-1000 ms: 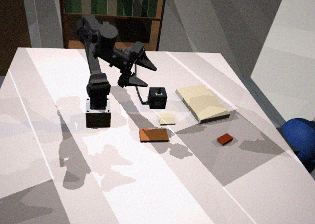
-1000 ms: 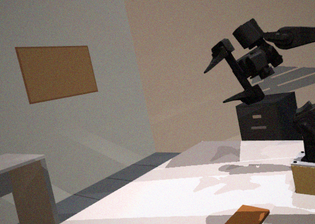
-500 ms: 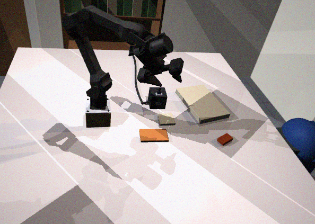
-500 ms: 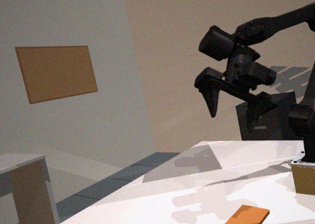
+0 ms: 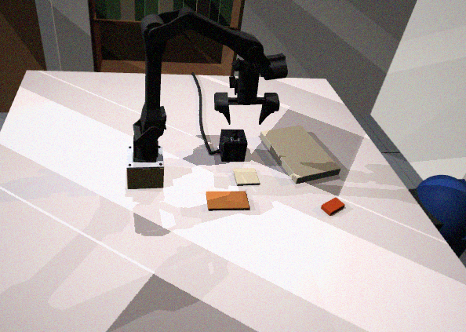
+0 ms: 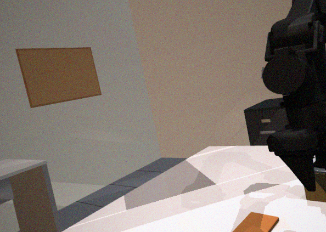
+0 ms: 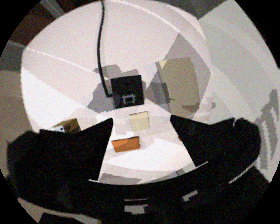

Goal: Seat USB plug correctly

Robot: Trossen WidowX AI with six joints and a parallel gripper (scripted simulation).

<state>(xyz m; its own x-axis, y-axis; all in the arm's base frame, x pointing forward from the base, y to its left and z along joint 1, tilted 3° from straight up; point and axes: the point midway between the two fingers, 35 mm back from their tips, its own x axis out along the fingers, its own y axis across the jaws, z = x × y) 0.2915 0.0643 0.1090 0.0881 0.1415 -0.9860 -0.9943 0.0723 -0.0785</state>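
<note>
Right now my gripper tip is 60 mm above the USB plug, 30 mm to the right of it and 10 mm past it. The rest, counted from my gripper tip: cream pad 150 mm below, 70 mm to the right, 20 mm ahead; orange pad 180 mm to the right, 150 mm below, 50 mm behind; pale-rimmed socket 90 mm below, 30 mm to the left, 20 mm behind.
</note>
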